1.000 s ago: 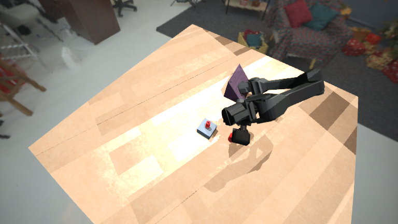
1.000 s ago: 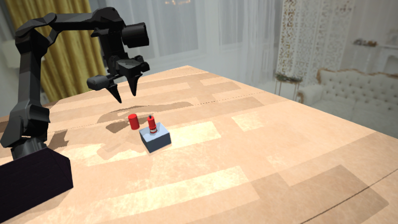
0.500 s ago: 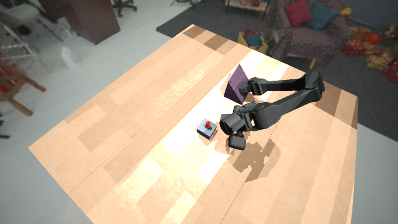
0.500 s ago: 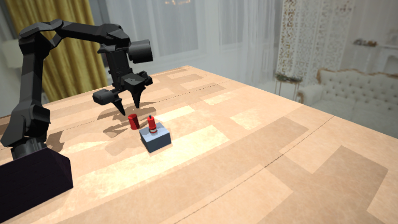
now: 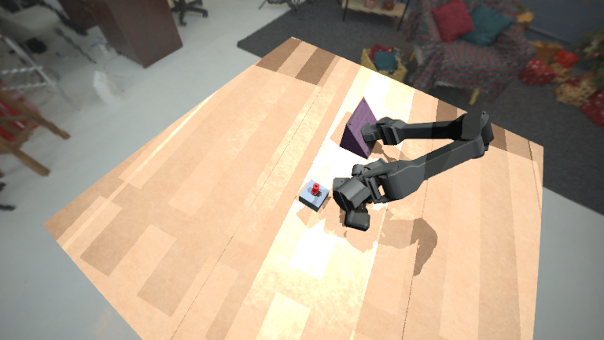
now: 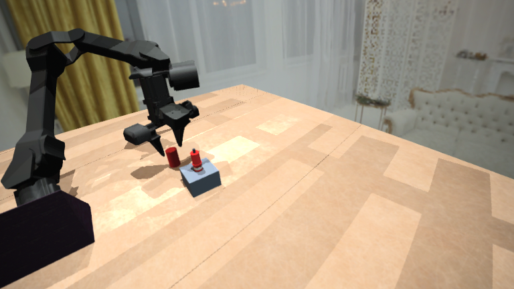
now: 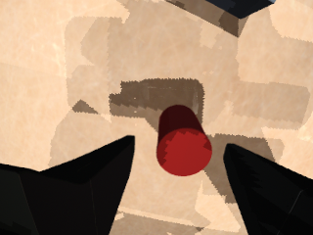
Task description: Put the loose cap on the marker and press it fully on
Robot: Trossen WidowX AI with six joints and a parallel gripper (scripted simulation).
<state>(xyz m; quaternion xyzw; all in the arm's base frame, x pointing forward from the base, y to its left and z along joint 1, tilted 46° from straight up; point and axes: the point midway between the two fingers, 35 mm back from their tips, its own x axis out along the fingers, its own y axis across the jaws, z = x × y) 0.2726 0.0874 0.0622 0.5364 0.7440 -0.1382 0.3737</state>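
The red cap lies 2 cm below my gripper tip. The rest, counted from my gripper tip: red marker: 4 cm ahead, 12 cm to the right, 3 cm above.
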